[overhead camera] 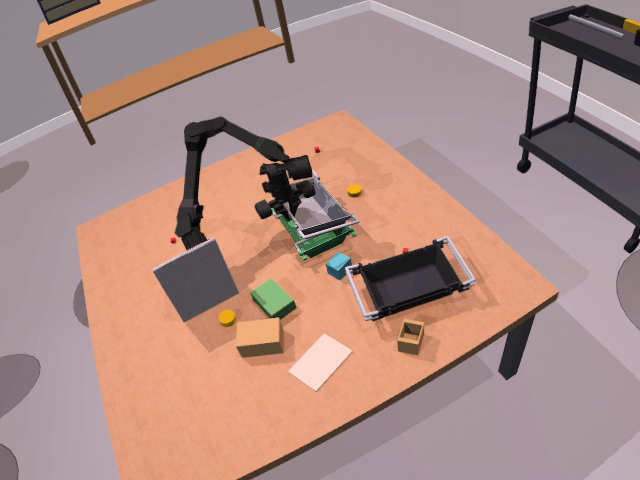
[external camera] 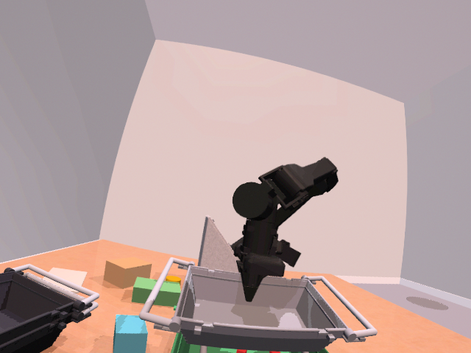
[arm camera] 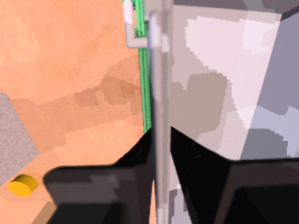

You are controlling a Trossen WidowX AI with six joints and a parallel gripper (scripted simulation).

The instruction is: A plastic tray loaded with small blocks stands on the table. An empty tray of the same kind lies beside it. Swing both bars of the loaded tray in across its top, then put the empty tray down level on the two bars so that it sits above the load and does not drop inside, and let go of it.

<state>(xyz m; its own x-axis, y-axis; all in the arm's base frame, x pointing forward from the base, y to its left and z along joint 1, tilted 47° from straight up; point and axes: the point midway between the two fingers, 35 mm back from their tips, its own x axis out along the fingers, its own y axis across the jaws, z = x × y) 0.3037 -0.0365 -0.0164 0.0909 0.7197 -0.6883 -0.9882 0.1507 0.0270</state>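
Right now the grey tray is 70 mm ahead of my gripper tip, 20 mm above it and 10 mm to the right of it. The rest, counted from my gripper tip: white sheet 440 mm to the right, 200 mm behind, 100 mm below; then blue cube 210 mm to the right, 80 mm below, 30 mm ahead; then green block 190 mm behind, 180 mm to the right, 80 mm below.
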